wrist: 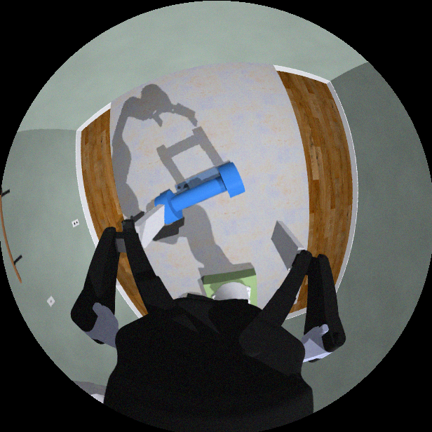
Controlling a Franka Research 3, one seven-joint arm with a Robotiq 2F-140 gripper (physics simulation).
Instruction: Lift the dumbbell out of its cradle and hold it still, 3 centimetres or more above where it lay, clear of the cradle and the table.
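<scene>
The blue dumbbell (200, 195) lies across its cradle near the middle of the view, tilted so that its right head is higher in the picture. The cradle (199, 178) is mostly hidden under the dumbbell; a grey-blue part shows along the bar's upper side. My gripper (219, 222) is wide open, with nothing between its pads. Its left pad overlaps the dumbbell's left head in the view; whether they touch I cannot tell. Its right pad stands apart, to the lower right of the dumbbell.
The cradle stands on the pale mottled table (260, 125), with shadows of the arm and cradle on it. A green mount (229, 276) with the white robot base (232, 291) shows at the bottom, partly behind the gripper's body. Wooden floor (325, 150) lies beyond the table's edges.
</scene>
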